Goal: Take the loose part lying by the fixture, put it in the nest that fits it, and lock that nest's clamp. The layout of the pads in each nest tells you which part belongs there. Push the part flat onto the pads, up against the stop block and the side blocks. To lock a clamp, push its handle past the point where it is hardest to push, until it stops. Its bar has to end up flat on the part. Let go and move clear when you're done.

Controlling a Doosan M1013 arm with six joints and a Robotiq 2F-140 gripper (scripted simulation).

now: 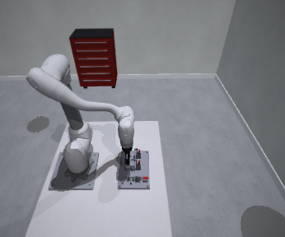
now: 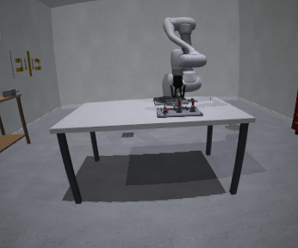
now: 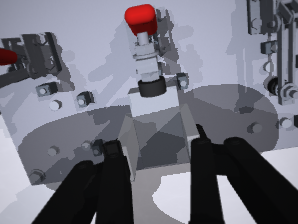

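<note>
The grey fixture plate is 8 cm below my hand and 5 cm ahead of it. Round my hand: grey loose part (3 cm below).
</note>
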